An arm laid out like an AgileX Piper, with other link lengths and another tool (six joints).
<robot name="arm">
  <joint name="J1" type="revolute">
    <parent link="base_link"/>
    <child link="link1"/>
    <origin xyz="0 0 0.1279"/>
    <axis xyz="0 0 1"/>
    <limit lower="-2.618" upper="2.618"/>
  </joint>
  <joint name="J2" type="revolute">
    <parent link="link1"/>
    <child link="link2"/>
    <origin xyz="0 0 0" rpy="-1.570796 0 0"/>
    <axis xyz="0 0 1"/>
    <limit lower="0" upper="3.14"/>
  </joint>
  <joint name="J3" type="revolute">
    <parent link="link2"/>
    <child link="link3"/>
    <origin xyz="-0.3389 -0.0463 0"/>
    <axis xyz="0 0 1"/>
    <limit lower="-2.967" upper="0"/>
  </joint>
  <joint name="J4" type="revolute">
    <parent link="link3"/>
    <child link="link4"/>
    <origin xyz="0.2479 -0.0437 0" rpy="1.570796 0 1.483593"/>
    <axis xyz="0 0 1"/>
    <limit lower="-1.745" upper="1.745"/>
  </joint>
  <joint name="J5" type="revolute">
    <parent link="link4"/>
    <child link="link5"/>
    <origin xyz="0 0 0" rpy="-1.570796 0 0"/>
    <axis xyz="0 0 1"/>
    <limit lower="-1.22" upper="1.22"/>
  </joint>
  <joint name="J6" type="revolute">
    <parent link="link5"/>
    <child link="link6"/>
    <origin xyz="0 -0.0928 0" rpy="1.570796 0 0"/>
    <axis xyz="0 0 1"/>
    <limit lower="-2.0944" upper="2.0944"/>
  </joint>
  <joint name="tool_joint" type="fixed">
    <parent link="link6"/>
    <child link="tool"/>
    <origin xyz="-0.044 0.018 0.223" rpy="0 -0.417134 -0.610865"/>
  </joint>
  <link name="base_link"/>
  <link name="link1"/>
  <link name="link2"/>
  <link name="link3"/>
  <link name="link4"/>
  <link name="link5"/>
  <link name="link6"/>
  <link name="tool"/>
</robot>
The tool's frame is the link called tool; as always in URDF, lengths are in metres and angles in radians.
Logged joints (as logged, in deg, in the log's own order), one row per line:
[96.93, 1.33, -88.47, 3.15, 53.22, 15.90]
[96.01, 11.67, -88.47, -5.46, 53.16, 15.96]
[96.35, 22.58, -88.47, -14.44, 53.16, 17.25]
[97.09, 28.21, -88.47, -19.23, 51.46, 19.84]
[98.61, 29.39, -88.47, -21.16, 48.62, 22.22]
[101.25, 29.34, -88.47, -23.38, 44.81, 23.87]
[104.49, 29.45, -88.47, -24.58, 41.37, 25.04]
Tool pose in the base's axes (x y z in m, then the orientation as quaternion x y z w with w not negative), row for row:
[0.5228, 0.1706, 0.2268, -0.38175, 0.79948, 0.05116, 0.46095]
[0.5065, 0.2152, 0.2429, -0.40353, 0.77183, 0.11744, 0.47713]
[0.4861, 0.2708, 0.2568, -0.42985, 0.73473, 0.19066, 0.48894]
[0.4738, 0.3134, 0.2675, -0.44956, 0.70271, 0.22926, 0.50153]
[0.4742, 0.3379, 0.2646, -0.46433, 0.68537, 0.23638, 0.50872]
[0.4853, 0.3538, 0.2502, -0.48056, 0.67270, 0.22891, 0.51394]
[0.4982, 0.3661, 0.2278, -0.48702, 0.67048, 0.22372, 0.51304]
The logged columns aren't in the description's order. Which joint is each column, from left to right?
Columns, left to right: J2, J4, J3, J6, J5, J1.
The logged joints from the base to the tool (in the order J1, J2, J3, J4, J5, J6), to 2 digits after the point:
[15.90, 96.93, -88.47, 1.33, 53.22, 3.15]
[15.96, 96.01, -88.47, 11.67, 53.16, -5.46]
[17.25, 96.35, -88.47, 22.58, 53.16, -14.44]
[19.84, 97.09, -88.47, 28.21, 51.46, -19.23]
[22.22, 98.61, -88.47, 29.39, 48.62, -21.16]
[23.87, 101.25, -88.47, 29.34, 44.81, -23.38]
[25.04, 104.49, -88.47, 29.45, 41.37, -24.58]

